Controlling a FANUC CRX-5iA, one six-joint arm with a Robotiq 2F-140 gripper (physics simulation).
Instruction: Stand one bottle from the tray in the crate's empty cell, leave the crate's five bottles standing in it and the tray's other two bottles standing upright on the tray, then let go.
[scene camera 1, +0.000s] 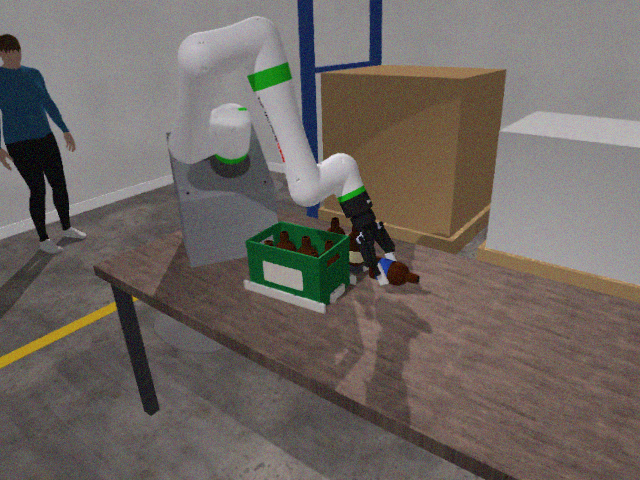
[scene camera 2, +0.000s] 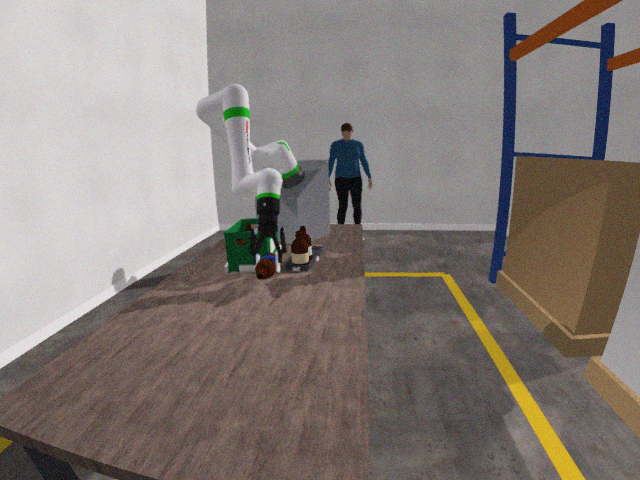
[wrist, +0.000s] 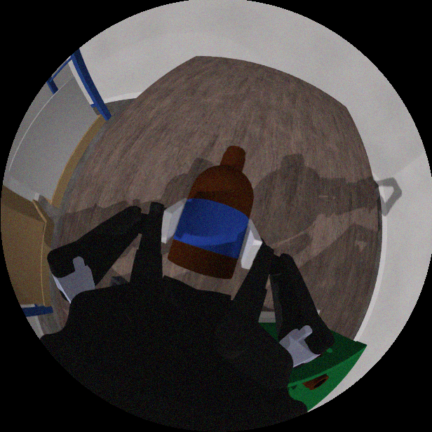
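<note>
The gripper (scene camera 1: 391, 278), (scene camera 2: 267, 272), (wrist: 214, 219) is visible, as is a blue-label bottle (scene camera 1: 397, 273).
</note>
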